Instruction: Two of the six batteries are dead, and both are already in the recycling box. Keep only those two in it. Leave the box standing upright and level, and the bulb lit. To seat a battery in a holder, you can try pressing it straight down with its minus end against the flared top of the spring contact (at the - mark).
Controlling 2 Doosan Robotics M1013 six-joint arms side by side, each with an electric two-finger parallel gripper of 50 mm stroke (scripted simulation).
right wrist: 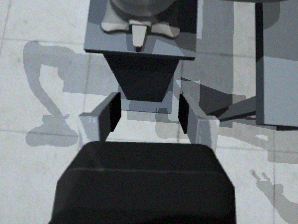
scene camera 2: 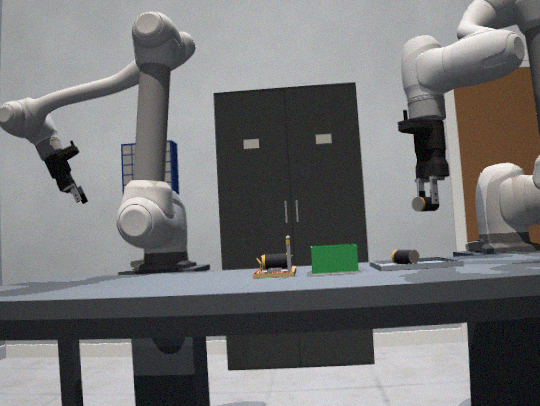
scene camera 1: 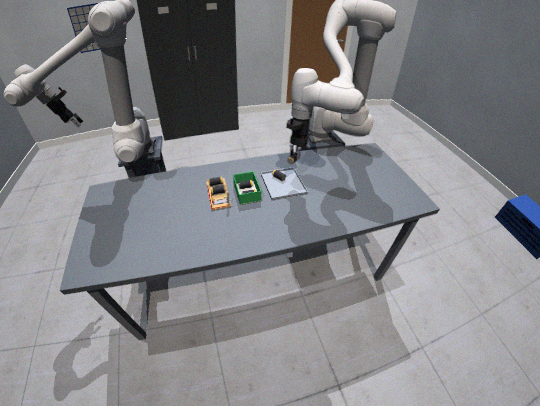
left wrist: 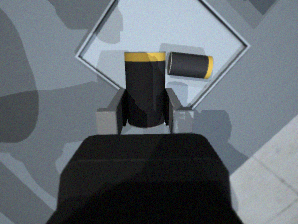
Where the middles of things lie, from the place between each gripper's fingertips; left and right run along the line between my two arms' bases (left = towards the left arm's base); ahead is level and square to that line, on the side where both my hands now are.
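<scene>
The shallow tray (scene camera 1: 292,185), counted from my right hand (scene camera 2: 82,201), is 26 cm below it, 111 cm to the left of it and 39 cm ahead of it. As for the green recycling box (scene camera 2: 329,259), my right hand is 25 cm above it, 92 cm to the right of it and 43 cm short of it.
That same shallow tray is 1 cm ahead of my left hand, 5 cm to the right of it and 16 cm below it. With the green recycling box, my left hand is 5 cm short of it, 14 cm above it and 23 cm to the left of it.
</scene>
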